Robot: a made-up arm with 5 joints.
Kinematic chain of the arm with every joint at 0, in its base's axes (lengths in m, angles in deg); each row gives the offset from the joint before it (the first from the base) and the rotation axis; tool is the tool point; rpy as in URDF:
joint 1: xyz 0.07 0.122 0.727 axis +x
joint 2: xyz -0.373 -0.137 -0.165 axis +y
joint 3: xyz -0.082 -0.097 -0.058 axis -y
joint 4: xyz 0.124 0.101 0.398 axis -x
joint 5: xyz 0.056 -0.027 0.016 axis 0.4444 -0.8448 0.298
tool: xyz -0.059 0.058 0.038 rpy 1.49 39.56 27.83
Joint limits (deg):
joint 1: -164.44..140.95
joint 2: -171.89..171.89
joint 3: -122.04..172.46
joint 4: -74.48..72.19
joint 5: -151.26..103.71
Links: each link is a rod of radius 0.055 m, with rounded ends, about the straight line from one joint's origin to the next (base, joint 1, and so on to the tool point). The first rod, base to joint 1, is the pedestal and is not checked.
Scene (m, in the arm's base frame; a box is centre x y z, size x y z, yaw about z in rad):
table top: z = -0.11
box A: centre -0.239 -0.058 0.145 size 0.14 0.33 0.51 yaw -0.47
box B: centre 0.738 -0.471 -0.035 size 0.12 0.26 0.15 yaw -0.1
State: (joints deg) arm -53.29 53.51 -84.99 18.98 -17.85
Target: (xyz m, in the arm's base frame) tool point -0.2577 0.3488 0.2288
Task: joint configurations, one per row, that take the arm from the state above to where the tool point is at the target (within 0.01 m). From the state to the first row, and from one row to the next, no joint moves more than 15 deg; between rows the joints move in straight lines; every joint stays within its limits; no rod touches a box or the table.
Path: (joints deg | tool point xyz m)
1: -46.29 67.57 -94.25 32.28 -27.16 | -0.3955 -0.3252 0.3859
2: -39.29 81.64 -103.52 45.58 -36.47 | -0.5642 -0.2248 0.3927
3: -32.29 95.70 -112.78 58.89 -45.79 | -0.6790 -0.1049 0.4777
4: -25.29 109.76 -122.04 72.19 -55.10 | -0.7194 -0.0051 0.6183
5: -11.17 97.95 -111.88 62.66 -46.68 | -0.6796 0.0015 0.4274
6: 2.96 86.14 -101.73 53.14 -38.27 | -0.5766 0.0887 0.2721
7: 17.08 74.33 -91.57 43.61 -29.85 | -0.4269 0.2230 0.2001
8: 31.21 62.51 -81.42 34.09 -21.44 | -0.2577 0.3488 0.2288

